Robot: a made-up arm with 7 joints. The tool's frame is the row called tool.
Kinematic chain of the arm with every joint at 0, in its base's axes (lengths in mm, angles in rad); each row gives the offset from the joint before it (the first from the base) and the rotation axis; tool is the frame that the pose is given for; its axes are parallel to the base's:
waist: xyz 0.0 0.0 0.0 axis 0 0.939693 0.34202
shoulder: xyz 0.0 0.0 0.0 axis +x
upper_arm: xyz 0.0 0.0 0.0 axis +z
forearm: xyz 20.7 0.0 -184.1 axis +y
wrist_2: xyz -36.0 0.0 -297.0 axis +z
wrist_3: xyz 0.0 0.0 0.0 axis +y
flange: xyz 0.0 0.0 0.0 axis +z
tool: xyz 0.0 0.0 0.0
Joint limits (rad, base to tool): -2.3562..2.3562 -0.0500..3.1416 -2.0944..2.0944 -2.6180..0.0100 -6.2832..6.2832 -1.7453..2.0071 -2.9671..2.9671
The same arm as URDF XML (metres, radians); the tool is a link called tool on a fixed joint. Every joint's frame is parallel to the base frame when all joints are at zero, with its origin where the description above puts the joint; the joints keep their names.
<robot name="arm">
<joint name="waist" type="revolute"><parent link="base_link"/><child link="link1"/><origin xyz="0.0000 0.0000 0.0000" rpy="0.0000 0.0000 0.0000"/><axis xyz="0 0.9397 0.342"/><limit lower="-2.3562" upper="2.3562"/></joint>
<joint name="shoulder" type="revolute"><parent link="link1"/><child link="link2"/><origin xyz="0.0000 0.0000 0.0000" rpy="0.0000 0.0000 0.0000"/><axis xyz="1 0 0"/><limit lower="-0.0500" upper="3.1416"/></joint>
<joint name="upper_arm" type="revolute"><parent link="link2"/><child link="link3"/><origin xyz="0.0000 0.0000 0.0000" rpy="0.0000 0.0000 0.0000"/><axis xyz="0 0 1"/><limit lower="-2.0944" upper="2.0944"/></joint>
<joint name="forearm" type="revolute"><parent link="link3"/><child link="link4"/><origin xyz="0.0207 0.0000 -0.1841" rpy="0.0000 0.0000 0.0000"/><axis xyz="0 1 0"/><limit lower="-2.6180" upper="0.0100"/></joint>
<joint name="wrist_2" type="revolute"><parent link="link4"/><child link="link5"/><origin xyz="-0.0360 0.0000 -0.2970" rpy="0.0000 0.0000 0.0000"/><axis xyz="0 0 1"/><limit lower="-6.2832" upper="6.2832"/></joint>
<joint name="wrist_3" type="revolute"><parent link="link5"/><child link="link6"/><origin xyz="0.0000 0.0000 0.0000" rpy="0.0000 0.0000 0.0000"/><axis xyz="0 1 0"/><limit lower="-1.7453" upper="2.0071"/></joint>
<joint name="flange" type="revolute"><parent link="link6"/><child link="link7"/><origin xyz="0.0000 0.0000 0.0000" rpy="0.0000 0.0000 0.0000"/><axis xyz="0 0 1"/><limit lower="-2.9671" upper="2.9671"/></joint>
<joint name="tool_joint" type="fixed"><parent link="link7"/><child link="tool"/><origin xyz="0.0000 0.0000 0.0000" rpy="0.0000 0.0000 0.0000"/></joint>
<link name="base_link"/>
<link name="link1"/>
<link name="link2"/>
<link name="link3"/>
<link name="link4"/>
<link name="link5"/>
<link name="link6"/>
<link name="link7"/>
<link name="tool"/>
</robot>

